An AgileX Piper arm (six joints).
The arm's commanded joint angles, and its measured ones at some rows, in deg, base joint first. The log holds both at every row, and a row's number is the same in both.
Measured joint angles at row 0:
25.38 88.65 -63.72 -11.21 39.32 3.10
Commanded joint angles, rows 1 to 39:
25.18 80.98 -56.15 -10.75 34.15 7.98
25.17 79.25 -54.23 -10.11 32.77 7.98
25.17 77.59 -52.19 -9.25 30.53 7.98
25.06 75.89 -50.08 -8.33 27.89 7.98
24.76 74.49 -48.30 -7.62 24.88 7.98
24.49 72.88 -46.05 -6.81 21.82 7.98
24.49 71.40 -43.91 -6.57 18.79 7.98
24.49 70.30 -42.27 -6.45 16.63 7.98
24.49 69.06 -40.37 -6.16 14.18 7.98
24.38 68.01 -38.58 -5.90 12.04 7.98
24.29 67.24 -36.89 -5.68 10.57 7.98
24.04 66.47 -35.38 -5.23 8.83 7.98
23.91 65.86 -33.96 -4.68 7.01 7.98
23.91 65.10 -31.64 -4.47 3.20 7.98
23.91 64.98 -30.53 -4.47 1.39 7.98
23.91 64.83 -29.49 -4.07 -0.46 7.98
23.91 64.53 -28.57 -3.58 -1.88 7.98
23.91 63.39 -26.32 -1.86 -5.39 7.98
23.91 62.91 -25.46 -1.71 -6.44 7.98
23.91 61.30 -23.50 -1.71 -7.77 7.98
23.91 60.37 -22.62 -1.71 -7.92 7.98
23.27 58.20 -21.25 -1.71 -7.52 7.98
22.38 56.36 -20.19 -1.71 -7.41 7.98
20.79 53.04 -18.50 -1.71 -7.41 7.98
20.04 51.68 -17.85 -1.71 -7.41 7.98
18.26 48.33 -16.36 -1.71 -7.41 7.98
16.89 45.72 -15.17 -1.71 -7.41 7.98
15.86 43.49 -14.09 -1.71 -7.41 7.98
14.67 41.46 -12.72 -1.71 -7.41 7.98
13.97 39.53 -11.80 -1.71 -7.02 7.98
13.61 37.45 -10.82 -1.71 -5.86 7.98
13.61 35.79 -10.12 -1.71 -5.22 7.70
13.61 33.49 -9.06 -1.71 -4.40 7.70
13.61 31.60 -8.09 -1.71 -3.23 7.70
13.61 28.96 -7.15 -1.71 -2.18 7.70
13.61 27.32 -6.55 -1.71 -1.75 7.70
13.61 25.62 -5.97 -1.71 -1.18 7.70
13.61 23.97 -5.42 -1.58 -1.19 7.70
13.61 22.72 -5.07 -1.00 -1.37 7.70
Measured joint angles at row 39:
13.91 27.88 -6.95 -1.77 -1.82 7.78
